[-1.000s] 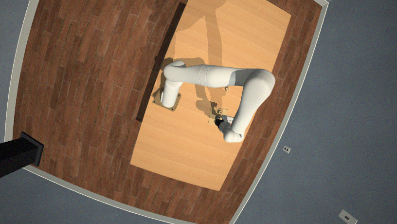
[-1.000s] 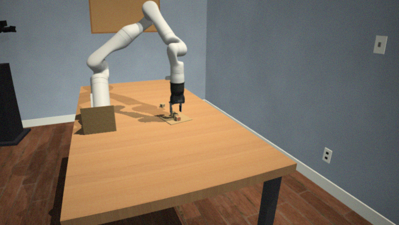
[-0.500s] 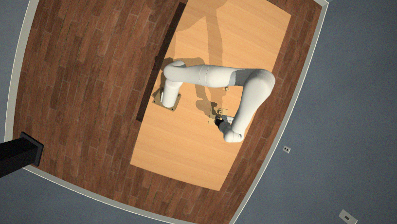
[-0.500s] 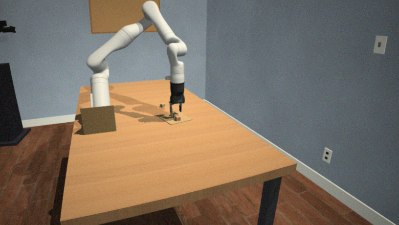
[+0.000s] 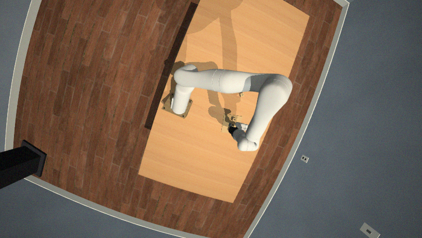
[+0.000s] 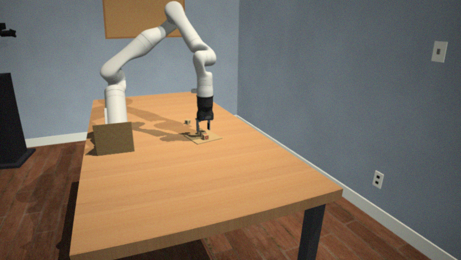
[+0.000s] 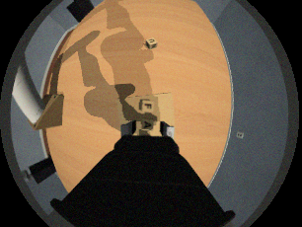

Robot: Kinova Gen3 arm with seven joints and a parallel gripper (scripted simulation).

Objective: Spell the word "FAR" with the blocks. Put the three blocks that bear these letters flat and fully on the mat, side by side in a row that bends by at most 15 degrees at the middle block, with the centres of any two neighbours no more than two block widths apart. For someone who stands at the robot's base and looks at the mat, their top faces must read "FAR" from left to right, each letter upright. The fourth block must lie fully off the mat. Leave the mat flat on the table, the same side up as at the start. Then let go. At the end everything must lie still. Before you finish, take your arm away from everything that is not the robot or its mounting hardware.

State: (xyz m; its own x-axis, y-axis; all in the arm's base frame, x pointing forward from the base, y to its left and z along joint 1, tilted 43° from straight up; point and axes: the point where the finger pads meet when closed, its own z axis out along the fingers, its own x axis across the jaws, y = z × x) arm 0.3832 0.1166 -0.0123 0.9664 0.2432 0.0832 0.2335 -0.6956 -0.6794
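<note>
The tan mat is 50 mm below my hand.
</note>
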